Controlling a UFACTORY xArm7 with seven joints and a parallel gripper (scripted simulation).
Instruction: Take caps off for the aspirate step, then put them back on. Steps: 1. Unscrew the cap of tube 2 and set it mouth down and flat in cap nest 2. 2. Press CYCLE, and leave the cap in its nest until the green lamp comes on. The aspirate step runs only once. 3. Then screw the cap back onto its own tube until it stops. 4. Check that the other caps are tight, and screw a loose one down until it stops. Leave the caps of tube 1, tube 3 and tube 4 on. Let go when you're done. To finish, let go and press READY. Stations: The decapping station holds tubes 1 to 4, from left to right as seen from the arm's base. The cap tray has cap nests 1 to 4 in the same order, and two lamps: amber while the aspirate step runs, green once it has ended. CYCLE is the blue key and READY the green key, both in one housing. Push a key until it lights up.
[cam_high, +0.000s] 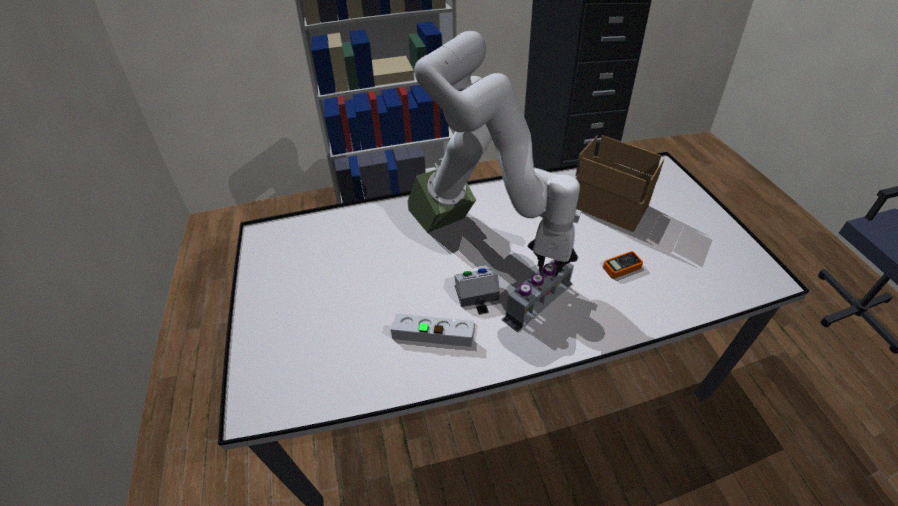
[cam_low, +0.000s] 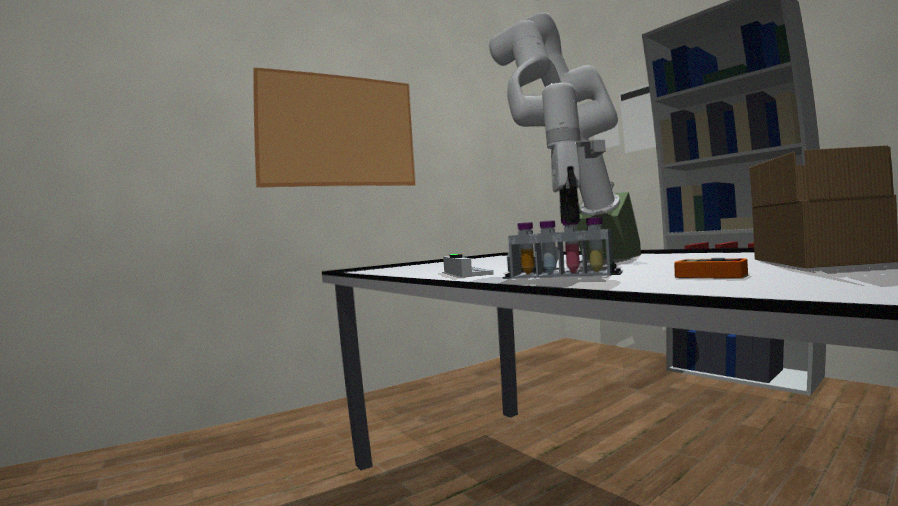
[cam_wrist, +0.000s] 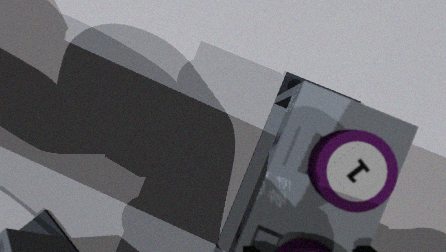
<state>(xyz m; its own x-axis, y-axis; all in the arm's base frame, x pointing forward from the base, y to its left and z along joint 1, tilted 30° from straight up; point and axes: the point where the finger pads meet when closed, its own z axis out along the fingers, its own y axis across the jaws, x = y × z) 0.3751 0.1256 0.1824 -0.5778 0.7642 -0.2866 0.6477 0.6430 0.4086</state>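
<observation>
My hand is 5 cm to the right of the cap marked 1, 2 cm past it and 2 cm above it. The rest, counted from my hand: blue key: 15 cm to the right, 12 cm behind, 7 cm below; then key housing: 18 cm to the right, 10 cm behind, 8 cm below; then green key: 19 cm to the right, 13 cm behind, 7 cm below.
</observation>
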